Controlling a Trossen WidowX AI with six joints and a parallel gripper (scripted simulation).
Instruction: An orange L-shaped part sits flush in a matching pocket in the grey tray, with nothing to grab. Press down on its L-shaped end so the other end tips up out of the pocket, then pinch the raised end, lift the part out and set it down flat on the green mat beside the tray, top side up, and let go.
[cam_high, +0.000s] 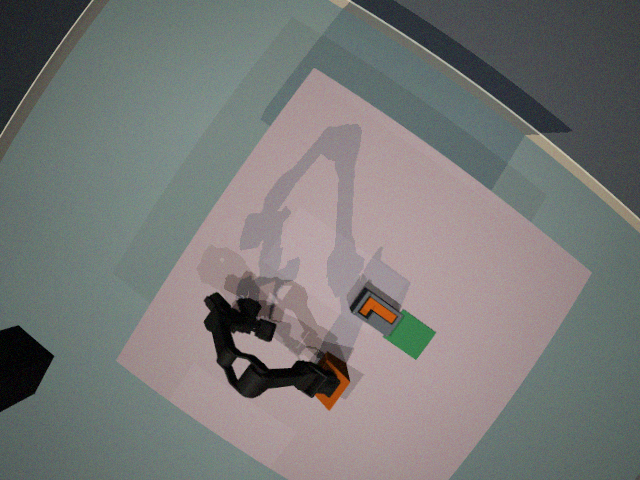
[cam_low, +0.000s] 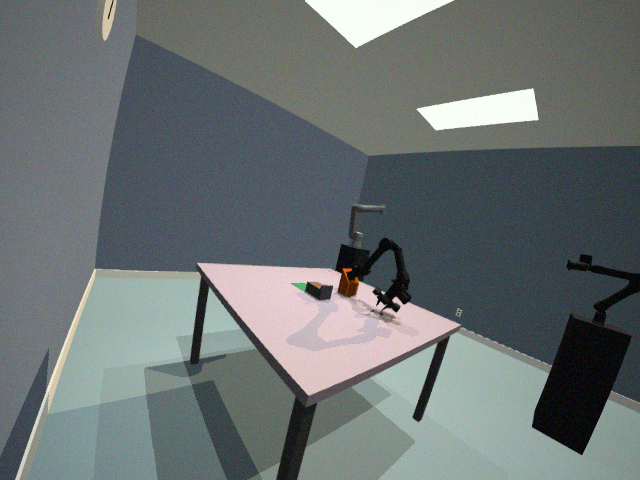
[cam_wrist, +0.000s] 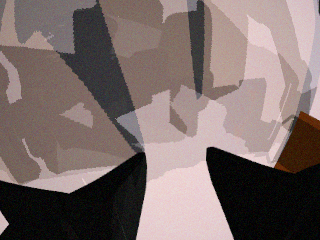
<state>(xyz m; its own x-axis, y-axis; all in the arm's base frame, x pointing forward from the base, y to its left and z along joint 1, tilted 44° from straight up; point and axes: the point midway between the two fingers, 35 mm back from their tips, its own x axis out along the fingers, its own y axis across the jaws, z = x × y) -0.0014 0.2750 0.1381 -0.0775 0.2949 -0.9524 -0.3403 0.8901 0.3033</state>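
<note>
Now: gripper tip 280 mm to the left of the orange L-shaped part, 270 mm short of it and 40 mm below it. Round my gripper tip: green mat: 450 mm to the right, 260 mm ahead, 20 mm below.
</note>
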